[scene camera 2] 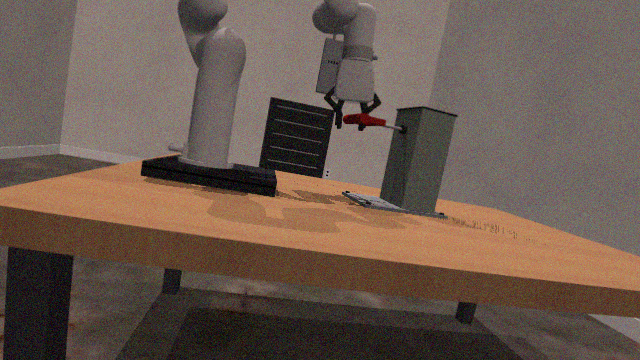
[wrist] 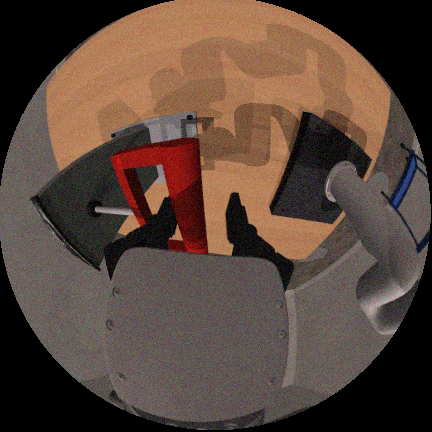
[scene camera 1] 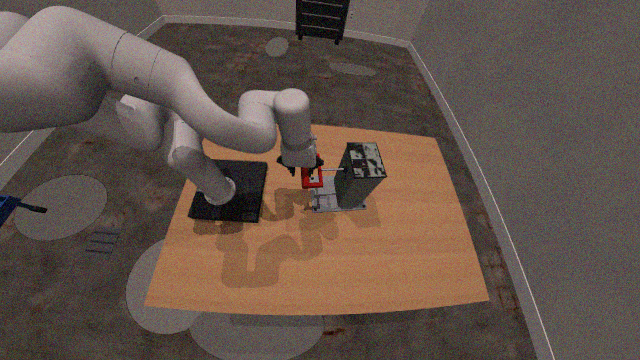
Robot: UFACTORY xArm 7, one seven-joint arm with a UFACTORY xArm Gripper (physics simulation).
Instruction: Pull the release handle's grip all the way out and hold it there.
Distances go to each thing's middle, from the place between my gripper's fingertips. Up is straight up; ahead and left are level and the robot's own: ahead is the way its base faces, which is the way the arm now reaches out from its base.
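With the grey base plate (scene camera 1: 324, 199) as my reference, I find my hand 17 cm above it, 1 cm to the right of it and 16 cm short of it.
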